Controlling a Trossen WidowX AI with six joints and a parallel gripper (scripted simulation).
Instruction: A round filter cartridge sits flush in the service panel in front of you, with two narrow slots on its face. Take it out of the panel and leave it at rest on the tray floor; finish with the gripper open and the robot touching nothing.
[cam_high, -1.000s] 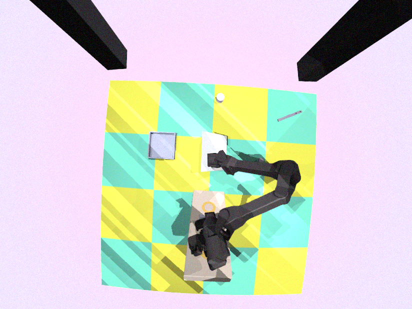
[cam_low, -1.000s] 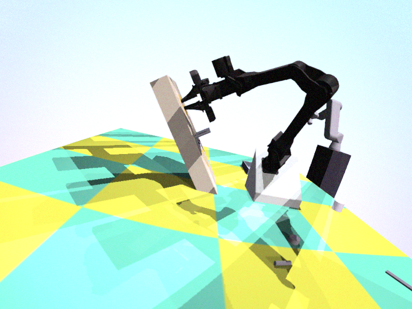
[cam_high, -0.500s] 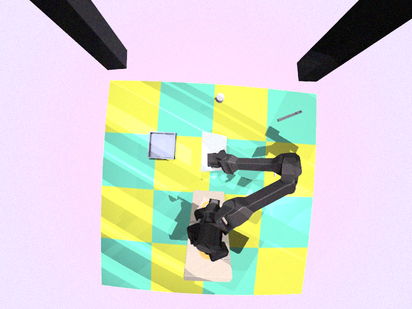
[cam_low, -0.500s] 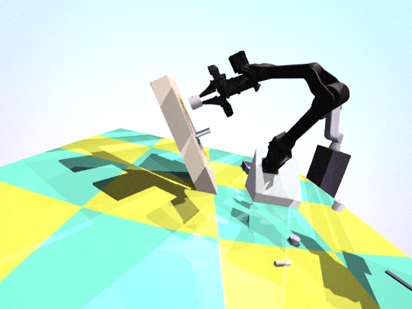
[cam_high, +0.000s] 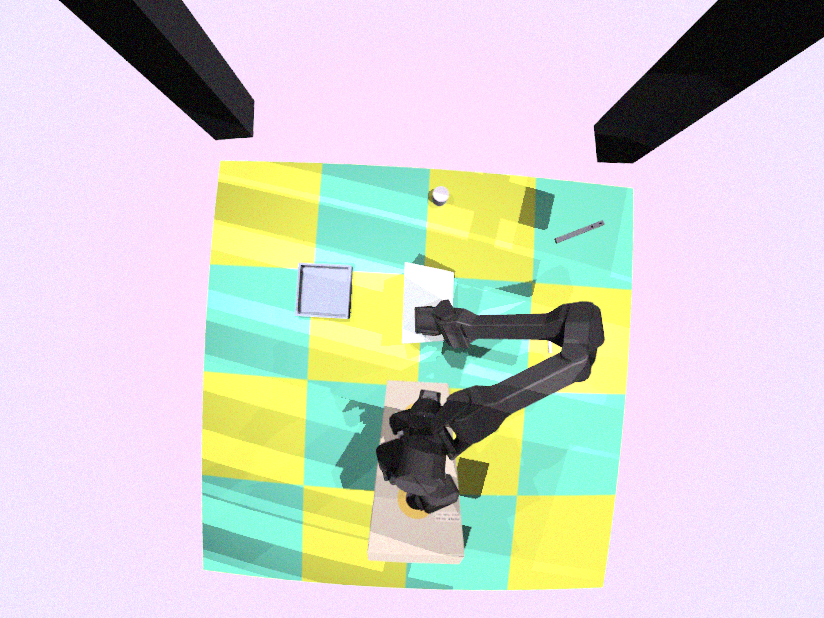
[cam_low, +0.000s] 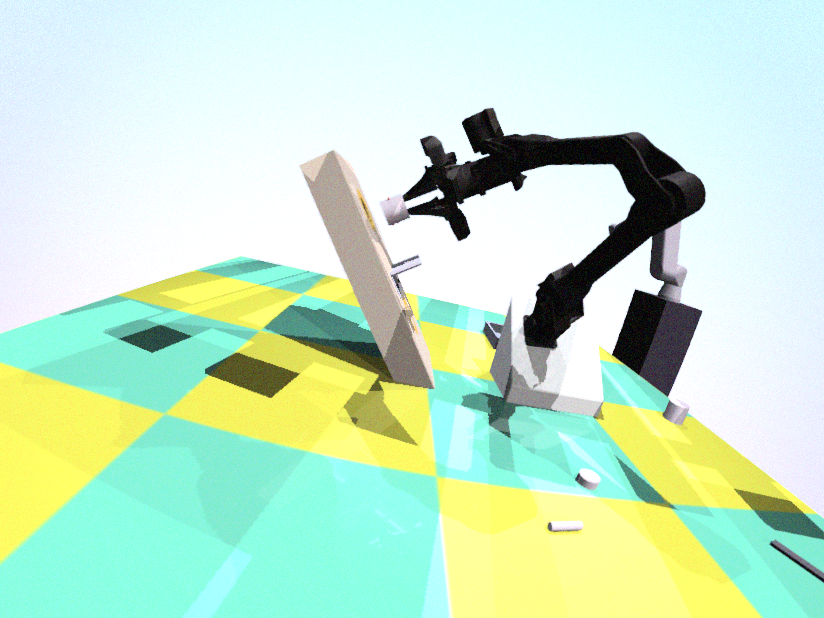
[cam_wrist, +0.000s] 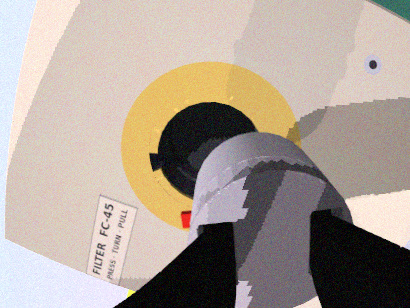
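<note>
Right now my gripper tip is 1 cm short of the round filter cartridge and 1 cm above it. Round my gripper tip: short peg (21 cm behind, 41 cm to the left, 28 cm below); then beige service panel (3 cm ahead, 10 cm below); then grey tray (40 cm behind, 25 cm to the right, 27 cm below).
</note>
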